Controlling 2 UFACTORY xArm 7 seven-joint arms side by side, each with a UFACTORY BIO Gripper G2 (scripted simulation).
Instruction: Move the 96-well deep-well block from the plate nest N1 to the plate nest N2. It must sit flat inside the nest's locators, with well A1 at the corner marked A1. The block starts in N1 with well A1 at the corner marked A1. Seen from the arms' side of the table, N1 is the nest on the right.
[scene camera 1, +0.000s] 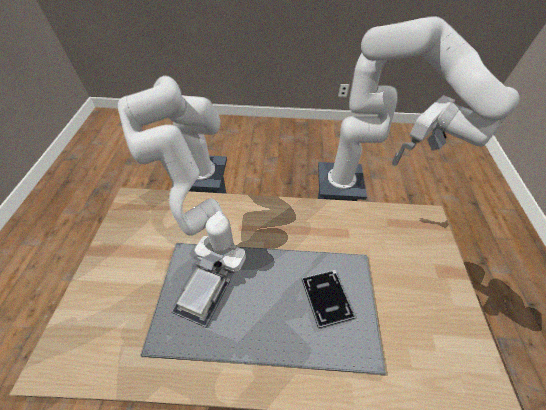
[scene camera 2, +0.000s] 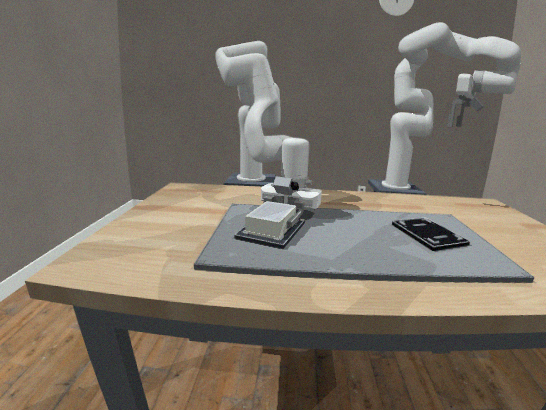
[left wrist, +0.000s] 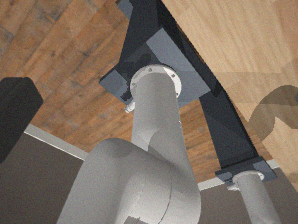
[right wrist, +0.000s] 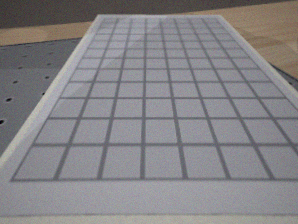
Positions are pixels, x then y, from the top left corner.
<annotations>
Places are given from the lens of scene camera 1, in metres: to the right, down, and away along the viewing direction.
left gripper (scene camera 1: 405, 152): 0.46, -0.18, 1.01
right gripper (scene camera 1: 199, 296): -0.23, 0.29, 0.93
deep-well block (scene camera 1: 196, 299): -0.23, 0.29, 0.90
</annotations>
